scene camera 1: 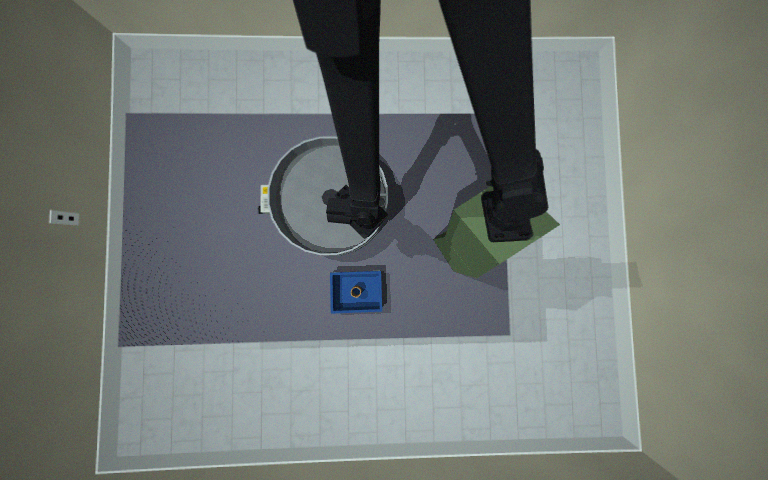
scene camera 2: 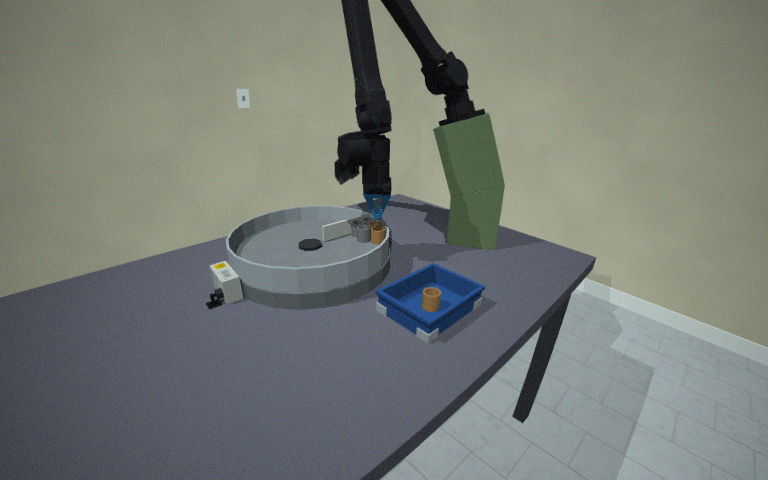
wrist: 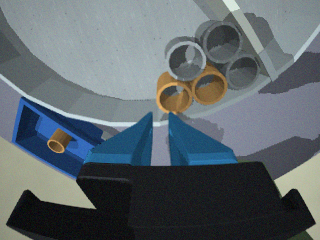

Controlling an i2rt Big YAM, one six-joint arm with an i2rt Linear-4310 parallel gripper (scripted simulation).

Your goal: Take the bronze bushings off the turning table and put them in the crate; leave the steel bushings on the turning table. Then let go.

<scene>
In view: the gripper [scene camera 2: 377, 218], a bronze bushing [wrist: 179, 103] and a bronze bushing [wrist: 215, 91].
The gripper also shows in the wrist view [wrist: 160, 118].
</scene>
